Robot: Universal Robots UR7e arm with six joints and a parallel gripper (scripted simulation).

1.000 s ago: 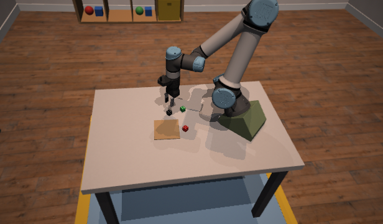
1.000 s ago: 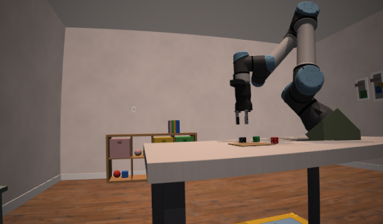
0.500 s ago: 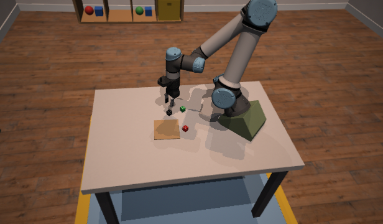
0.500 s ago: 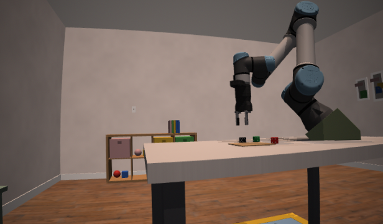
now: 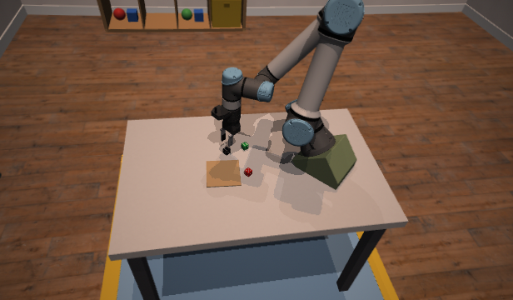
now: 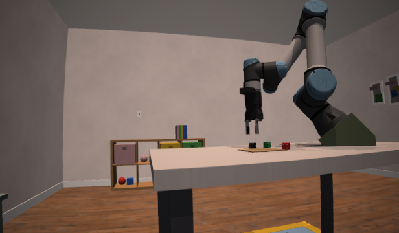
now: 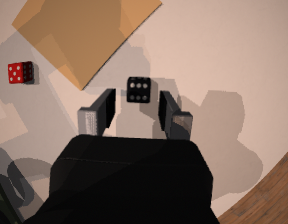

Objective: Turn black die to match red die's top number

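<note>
Now: the black die 7 cm below my hand. The rest, counted from my hand: red die: 3 cm behind, 15 cm to the left, 7 cm below; green die: 9 cm behind, 7 cm below; tan mat: 6 cm ahead, 10 cm to the left, 8 cm below.
</note>
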